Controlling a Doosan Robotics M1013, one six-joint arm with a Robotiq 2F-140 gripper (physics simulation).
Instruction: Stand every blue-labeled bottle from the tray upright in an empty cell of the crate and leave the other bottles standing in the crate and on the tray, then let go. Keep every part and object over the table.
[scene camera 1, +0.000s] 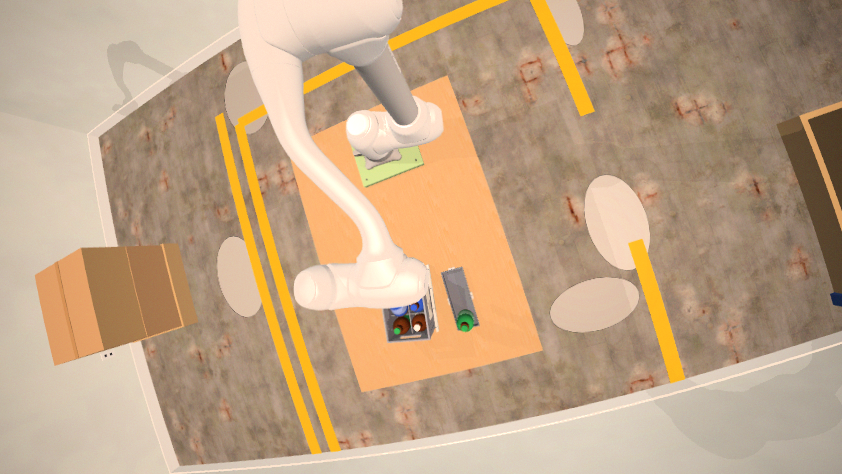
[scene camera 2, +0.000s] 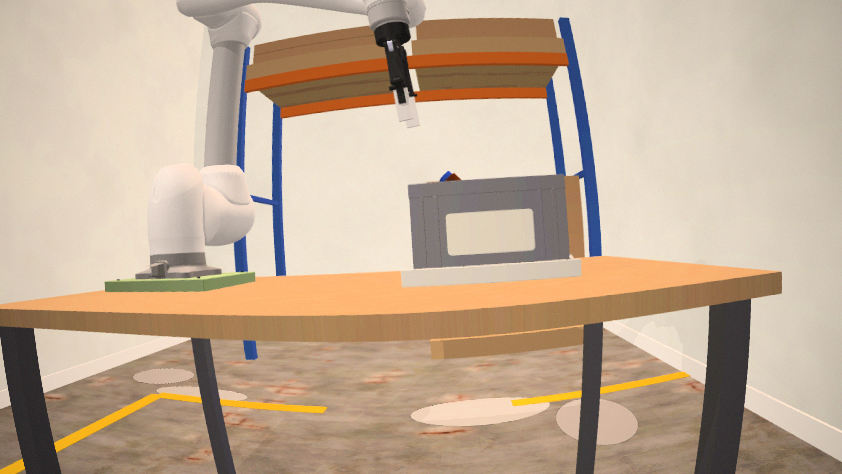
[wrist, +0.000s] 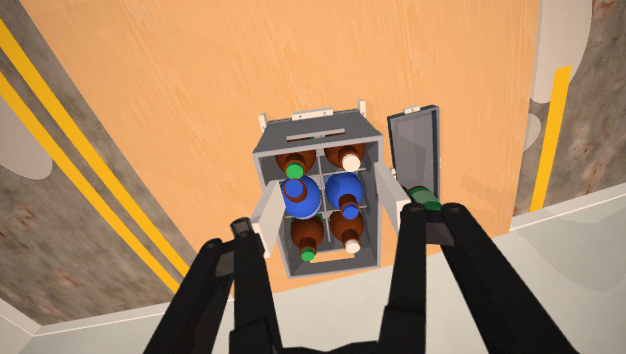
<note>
In view: the gripper (scene camera 2: 410, 123), a blue-labeled bottle (wrist: 302, 197), a blue-labeled bottle (wrist: 344, 191), a white-capped brown bottle (wrist: 348, 157), a white-capped brown bottle (wrist: 348, 231) and a pale strip (scene camera 2: 540, 270).
The gripper shows as well in the wrist view (wrist: 327, 185).
</note>
